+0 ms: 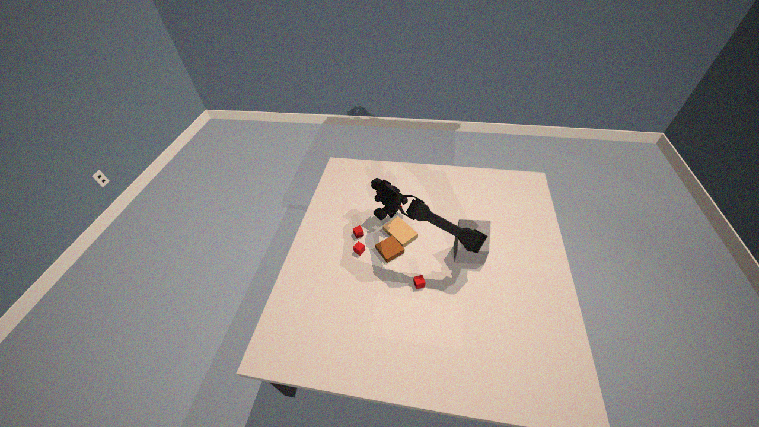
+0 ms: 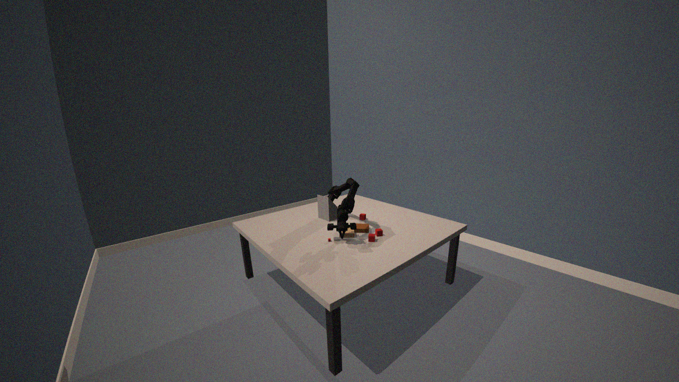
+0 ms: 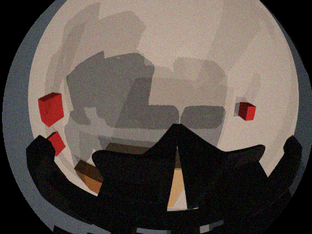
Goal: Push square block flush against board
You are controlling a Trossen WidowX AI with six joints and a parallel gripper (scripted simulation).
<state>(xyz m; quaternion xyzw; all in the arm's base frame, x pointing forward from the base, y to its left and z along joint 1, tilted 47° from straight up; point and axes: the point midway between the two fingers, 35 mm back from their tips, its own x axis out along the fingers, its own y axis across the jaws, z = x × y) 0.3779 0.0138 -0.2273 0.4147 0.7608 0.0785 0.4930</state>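
Right now my gripper tip is 70 mm past the tan board, 90 mm to the right of it and 10 mm below it. From my gripper tip the other things lie so: orange-brown square block 40 mm behind, 200 mm to the left, 10 mm above; then tiny red cube 30 mm behind, 80 mm to the right.
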